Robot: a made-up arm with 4 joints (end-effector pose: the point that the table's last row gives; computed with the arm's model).
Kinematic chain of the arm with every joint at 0, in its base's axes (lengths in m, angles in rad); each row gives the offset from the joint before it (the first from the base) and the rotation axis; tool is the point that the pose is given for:
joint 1: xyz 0 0 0.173 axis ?
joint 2: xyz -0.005 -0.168 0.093 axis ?
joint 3: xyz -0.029 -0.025 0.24 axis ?
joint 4: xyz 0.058 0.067 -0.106 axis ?
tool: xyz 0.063 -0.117 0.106
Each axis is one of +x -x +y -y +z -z.
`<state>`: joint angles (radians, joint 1 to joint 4).
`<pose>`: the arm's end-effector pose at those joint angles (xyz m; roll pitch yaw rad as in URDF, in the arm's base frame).
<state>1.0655 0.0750 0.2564 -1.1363</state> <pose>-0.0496 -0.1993 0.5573 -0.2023 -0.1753 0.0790</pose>
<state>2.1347 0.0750 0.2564 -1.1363</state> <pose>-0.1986 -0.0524 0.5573 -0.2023 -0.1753 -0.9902</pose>
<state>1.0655 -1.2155 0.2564 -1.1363</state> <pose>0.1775 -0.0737 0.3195 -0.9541 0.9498 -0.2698</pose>
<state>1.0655 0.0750 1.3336 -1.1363</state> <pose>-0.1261 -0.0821 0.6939 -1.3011 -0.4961 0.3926</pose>
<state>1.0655 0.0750 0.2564 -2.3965</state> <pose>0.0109 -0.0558 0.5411 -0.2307 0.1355 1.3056</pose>
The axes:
joint 1: -z
joint 2: +x
joint 3: -y
joint 4: -z

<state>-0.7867 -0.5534 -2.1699 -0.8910</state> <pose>-0.0220 -0.1763 0.3285 2.7185 1.0168 3.0968</pose>
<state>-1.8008 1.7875 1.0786 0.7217</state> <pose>0.4017 0.0727 0.1237 1.7364 0.9067 0.8433</pose>
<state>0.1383 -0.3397 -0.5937 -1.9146</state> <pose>0.0893 0.0050 0.3679 0.6619 0.1363 1.7184</pose>
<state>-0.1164 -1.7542 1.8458 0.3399</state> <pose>-0.0733 0.1509 0.2963 -1.5206 -0.1630 1.9497</pose>
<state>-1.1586 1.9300 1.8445 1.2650</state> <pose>0.3042 -0.1599 0.1434 -0.4065 1.4672 -2.6485</pose>
